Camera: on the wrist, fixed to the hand. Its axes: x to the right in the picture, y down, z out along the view.
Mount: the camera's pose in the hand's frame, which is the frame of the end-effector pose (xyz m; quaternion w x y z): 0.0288 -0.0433 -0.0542 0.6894 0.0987 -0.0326 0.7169
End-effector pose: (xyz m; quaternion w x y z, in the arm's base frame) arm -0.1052 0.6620 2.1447 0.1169 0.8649 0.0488 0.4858
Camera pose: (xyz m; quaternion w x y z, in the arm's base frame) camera -0.1350 0.7180 2.1849 0.3514 -0.6586 0.5422 -0.3857
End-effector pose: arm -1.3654 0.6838 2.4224 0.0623 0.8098 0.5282 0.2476
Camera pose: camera -1.4172 0.7194 2.4635 0.1973 -0.9512 0.1940 -0.1368
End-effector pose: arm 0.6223 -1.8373 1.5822 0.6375 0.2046 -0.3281 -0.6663
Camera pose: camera 0.6258 -1.8764 1.5182 0.8863 -0.0530 -0.4594 0.0234
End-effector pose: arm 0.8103 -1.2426 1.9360 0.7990 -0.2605 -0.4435 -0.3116
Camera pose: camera 0.8202 -1.3168 1.9416 0.7854 -0.4288 -0.1758 0.4102
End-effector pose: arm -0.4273 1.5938 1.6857 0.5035 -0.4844 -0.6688 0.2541
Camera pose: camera -0.3951 1.5944 1.7536 0.1910 -0.7554 -0.1051 0.6179
